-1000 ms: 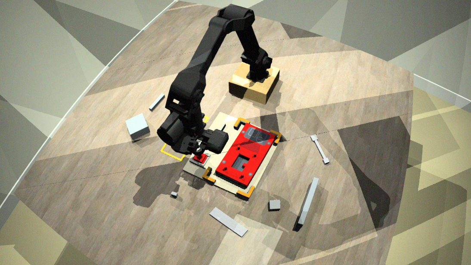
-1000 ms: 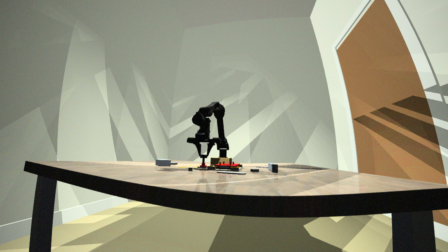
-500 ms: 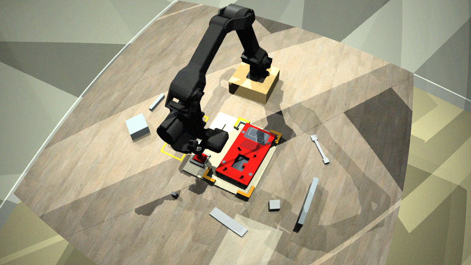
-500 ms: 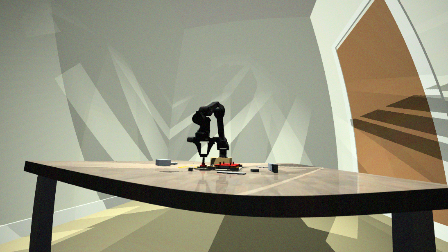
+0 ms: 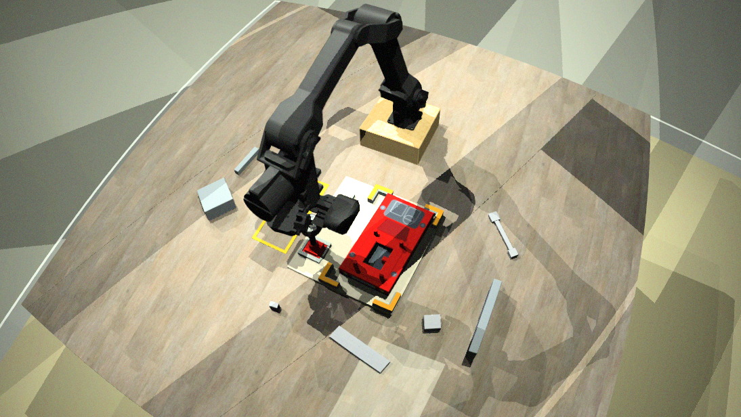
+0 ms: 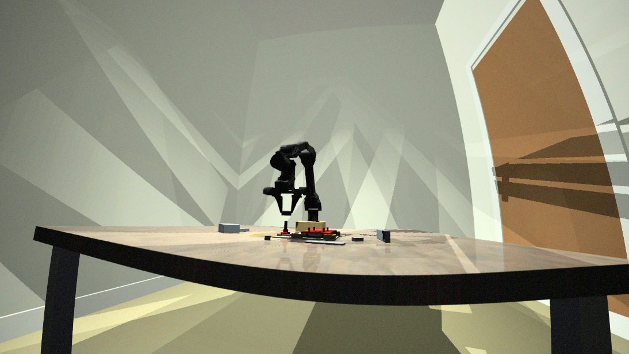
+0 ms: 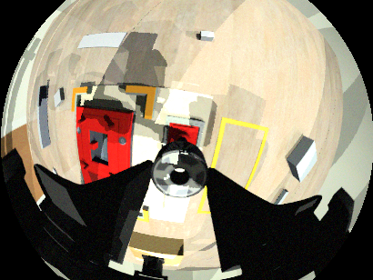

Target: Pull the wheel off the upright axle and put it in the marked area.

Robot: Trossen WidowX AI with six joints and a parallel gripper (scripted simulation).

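Now: the black axle 60 mm below my gripper tip. The rest, counted from my gripper tip: wheel: right at my gripper tip.
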